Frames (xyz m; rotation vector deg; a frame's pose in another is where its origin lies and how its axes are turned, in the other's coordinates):
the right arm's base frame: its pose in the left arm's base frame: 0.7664 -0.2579 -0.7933 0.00 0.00 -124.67
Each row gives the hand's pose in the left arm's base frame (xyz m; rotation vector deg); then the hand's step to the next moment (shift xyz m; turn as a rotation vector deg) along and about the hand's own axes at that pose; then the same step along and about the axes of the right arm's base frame.
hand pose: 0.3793 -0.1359 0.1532 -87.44 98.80 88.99
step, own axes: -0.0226 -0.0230 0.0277 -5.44 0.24 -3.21
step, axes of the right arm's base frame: -0.0418 -0.0078 -0.0016 -1.38 2.57 5.61
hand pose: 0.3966 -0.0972 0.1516 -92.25 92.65 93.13
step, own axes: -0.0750 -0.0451 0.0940 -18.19 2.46 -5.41
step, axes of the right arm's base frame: -0.1139 -0.0574 0.0152 -5.75 3.17 17.98
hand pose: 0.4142 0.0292 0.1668 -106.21 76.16 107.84
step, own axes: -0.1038 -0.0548 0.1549 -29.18 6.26 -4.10
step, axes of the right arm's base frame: -0.1215 -0.1468 0.0380 -7.94 0.13 29.06
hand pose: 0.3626 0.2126 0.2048 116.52 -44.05 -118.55
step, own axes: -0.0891 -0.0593 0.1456 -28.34 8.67 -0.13
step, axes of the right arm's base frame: -0.0374 -0.1705 0.0467 -4.22 -2.76 29.21
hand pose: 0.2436 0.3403 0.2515 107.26 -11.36 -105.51
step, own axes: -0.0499 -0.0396 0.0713 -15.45 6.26 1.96
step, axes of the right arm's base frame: 0.0151 -0.0895 0.0301 0.11 -1.78 16.69
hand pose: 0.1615 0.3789 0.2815 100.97 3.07 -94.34
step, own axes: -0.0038 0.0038 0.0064 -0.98 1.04 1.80
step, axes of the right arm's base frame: 0.0062 -0.0010 0.0055 1.75 -0.27 1.47
